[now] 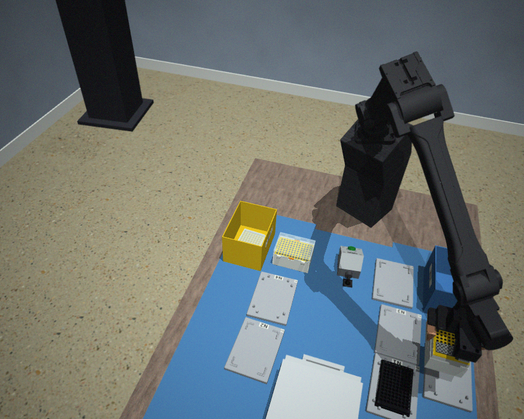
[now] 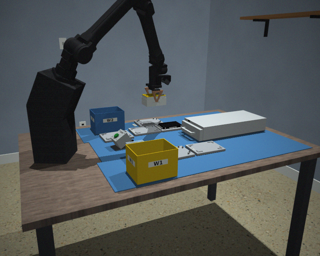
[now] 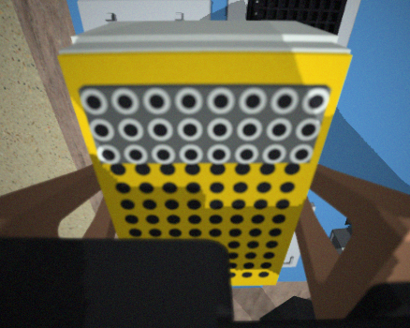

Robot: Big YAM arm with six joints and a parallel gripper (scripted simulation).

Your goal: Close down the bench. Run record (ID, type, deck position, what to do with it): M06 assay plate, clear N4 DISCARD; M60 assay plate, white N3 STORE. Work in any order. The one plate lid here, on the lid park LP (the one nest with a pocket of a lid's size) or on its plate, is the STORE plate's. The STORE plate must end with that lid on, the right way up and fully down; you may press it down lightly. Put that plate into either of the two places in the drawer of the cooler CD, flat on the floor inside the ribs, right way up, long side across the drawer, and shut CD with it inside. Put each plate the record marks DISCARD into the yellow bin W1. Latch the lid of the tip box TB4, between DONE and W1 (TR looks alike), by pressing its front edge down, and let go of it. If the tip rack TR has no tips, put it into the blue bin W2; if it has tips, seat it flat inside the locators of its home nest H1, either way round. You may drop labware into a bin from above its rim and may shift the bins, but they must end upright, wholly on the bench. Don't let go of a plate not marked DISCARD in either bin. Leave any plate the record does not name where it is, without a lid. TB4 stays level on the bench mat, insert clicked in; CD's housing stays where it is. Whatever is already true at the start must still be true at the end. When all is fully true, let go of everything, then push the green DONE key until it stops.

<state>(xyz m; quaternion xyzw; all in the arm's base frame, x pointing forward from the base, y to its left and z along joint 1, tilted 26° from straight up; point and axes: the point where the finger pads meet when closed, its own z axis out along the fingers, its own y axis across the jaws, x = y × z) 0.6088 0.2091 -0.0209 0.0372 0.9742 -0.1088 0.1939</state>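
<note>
Now: the home nest H1 16 cm below my hand and 6 cm to the left of it. The rest, counted from my hand: nest N3: 16 cm below, 10 cm behind, 7 cm to the right; tip rack TR: 1 cm behind, 1 cm above; black plate: 15 cm below, 9 cm to the right, 6 cm ahead.
</note>
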